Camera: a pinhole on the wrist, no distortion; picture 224 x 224 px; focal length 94.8 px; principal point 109.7 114.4 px. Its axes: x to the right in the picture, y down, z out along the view. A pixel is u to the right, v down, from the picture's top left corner.
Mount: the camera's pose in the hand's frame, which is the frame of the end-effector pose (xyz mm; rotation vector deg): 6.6 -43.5 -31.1 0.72 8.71 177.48
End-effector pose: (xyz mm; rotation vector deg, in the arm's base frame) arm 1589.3 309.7 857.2 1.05 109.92 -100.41
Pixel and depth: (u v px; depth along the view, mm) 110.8 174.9 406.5
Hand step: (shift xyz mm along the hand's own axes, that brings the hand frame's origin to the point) -4.3 -261.6 398.9
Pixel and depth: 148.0 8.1 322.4
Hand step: -105.9 352.8 255.1
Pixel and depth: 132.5 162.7 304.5
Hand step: -69.7 -165.0 287.6
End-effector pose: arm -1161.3 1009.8 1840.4 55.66 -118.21 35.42
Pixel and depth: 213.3 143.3 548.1
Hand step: -593.0 -131.8 534.4
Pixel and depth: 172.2 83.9 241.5
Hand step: -147.0 63.8 202.6
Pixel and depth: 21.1 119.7 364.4
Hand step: 349.7 -42.0 331.5
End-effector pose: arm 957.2 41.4 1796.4 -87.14 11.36 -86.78
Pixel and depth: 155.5 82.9 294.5
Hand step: -128.7 88.4 253.3
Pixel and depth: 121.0 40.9 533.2
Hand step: -35.1 422.3 459.4
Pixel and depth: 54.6 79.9 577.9
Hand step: 356.4 208.5 521.3
